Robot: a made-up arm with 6 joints. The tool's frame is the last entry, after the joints. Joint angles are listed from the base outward.
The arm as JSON. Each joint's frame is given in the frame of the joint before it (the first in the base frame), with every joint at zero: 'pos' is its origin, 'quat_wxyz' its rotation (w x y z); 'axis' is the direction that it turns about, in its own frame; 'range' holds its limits. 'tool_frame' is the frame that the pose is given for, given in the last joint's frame.
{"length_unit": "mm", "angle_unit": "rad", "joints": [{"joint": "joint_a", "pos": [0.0, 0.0, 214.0], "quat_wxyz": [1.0, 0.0, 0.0, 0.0], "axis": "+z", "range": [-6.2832, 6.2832]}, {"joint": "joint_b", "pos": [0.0, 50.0, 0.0], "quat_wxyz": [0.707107, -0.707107, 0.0, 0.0], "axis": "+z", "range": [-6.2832, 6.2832]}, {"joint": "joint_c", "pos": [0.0, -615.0, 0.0], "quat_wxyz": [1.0, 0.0, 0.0, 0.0], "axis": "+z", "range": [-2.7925, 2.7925]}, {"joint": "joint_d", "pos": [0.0, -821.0, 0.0], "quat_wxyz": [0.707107, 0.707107, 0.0, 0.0], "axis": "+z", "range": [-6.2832, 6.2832]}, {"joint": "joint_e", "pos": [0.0, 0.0, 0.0], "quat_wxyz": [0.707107, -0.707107, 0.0, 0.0], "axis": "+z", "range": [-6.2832, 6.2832]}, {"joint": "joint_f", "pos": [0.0, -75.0, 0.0], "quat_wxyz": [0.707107, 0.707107, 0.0, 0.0], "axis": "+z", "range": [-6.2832, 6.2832]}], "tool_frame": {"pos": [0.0, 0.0, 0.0], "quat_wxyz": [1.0, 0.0, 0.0, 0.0]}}
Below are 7 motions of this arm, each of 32 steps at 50 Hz.
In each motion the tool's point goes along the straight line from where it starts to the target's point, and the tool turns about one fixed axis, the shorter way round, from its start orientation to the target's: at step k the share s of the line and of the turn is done. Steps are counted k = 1, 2, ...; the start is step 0. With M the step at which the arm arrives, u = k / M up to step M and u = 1 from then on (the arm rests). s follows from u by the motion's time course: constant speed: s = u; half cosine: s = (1 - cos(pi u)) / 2; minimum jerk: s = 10 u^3 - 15 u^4 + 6 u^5.
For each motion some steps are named. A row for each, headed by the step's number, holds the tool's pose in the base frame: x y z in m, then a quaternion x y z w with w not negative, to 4 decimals.
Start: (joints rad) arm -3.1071 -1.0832 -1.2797 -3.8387 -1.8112 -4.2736
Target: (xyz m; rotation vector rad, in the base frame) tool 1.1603 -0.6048 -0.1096 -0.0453 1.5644 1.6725
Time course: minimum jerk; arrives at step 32
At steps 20, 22, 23, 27, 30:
20: 1.1565 -0.4284 -0.0878 0.0008 0.5634 0.7265 0.3934
22: 1.1578 -0.4894 -0.0953 -0.0057 0.5842 0.7059 0.4005
23: 1.1584 -0.5156 -0.0986 -0.0085 0.5930 0.6968 0.4034
27: 1.1599 -0.5857 -0.1072 -0.0160 0.6160 0.6720 0.4109
30: 1.1603 -0.6034 -0.1094 -0.0179 0.6216 0.6656 0.4126

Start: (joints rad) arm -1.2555 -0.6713 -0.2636 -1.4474 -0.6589 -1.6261
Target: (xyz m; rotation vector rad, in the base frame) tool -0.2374 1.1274 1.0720 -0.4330 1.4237 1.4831
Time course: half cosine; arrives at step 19
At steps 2, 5, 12, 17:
2: -0.2481 1.0714 1.2100 -0.1880 0.5122 0.6047 0.5802
5: -0.2466 1.0791 1.1909 -0.1869 0.5231 0.6062 0.5692
12: -0.2407 1.1102 1.1144 -0.1819 0.5654 0.6109 0.5234
17: -0.2377 1.1258 1.0758 -0.1791 0.5860 0.6124 0.4996

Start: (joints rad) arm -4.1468 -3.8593 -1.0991 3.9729 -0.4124 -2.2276
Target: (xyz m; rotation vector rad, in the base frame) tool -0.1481 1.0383 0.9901 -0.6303 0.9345 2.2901
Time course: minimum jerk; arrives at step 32
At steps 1, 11, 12, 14, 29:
1: -0.7426 1.0355 -0.0520 0.2551 -0.6740 -0.6070 0.3350
11: -0.6087 1.0361 0.1828 0.2643 -0.6305 -0.7023 0.1983
12: -0.5791 1.0363 0.2346 0.2653 -0.6183 -0.7206 0.1672
14: -0.5144 1.0366 0.3480 0.2661 -0.5885 -0.7570 0.0983
29: -0.1523 1.0383 0.9827 -0.2370 0.3537 0.8585 0.2860

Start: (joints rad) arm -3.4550 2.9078 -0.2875 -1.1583 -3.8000 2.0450
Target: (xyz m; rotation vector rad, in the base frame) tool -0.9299 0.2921 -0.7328 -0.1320 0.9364 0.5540
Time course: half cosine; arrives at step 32
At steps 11, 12, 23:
11: -0.6016 0.1864 -0.9691 -0.1745 0.4285 0.0450 0.8854
12: -0.6214 0.1927 -0.9548 -0.1680 0.4303 0.0584 0.8850
23: -0.8483 0.2658 -0.7915 -0.0911 0.4435 0.2101 0.8665

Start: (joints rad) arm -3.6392 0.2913 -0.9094 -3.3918 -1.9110 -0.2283
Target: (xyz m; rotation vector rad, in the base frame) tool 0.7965 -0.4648 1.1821 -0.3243 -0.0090 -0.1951
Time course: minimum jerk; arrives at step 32
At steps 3, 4, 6, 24, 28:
3: 0.1899 -0.1401 1.4893 -0.1982 -0.5728 -0.3152 0.7302
4: 0.1954 -0.1430 1.4865 -0.1982 -0.5685 -0.3137 0.7342
6: 0.2153 -0.1537 1.4764 -0.1984 -0.5525 -0.3083 0.7485
24: 0.7333 -0.4309 1.2141 -0.1689 -0.0685 -0.1236 0.9754
28: 0.7867 -0.4596 1.1871 -0.1624 -0.0144 -0.1011 0.9814

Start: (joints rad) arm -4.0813 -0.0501 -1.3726 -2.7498 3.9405 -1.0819
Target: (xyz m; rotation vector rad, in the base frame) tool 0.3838 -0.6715 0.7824 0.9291 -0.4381 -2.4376
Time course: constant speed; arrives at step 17
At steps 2, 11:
2: 0.4029 -0.6741 0.9663 0.2322 -0.3927 -0.7956 0.3985
11: 0.3915 -0.6725 0.8559 0.3006 -0.2566 -0.8644 0.3106

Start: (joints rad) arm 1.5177 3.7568 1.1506 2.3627 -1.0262 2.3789
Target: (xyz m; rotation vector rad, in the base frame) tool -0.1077 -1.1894 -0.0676 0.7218 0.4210 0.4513
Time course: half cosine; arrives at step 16
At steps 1, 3, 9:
1: -0.0684 -1.1877 -0.0767 0.2945 0.2540 0.2083 0.8974
3: -0.0714 -1.1878 -0.0761 0.2985 0.2502 0.2090 0.8970
9: -0.0917 -1.1887 -0.0713 0.3262 0.2237 0.2138 0.8932

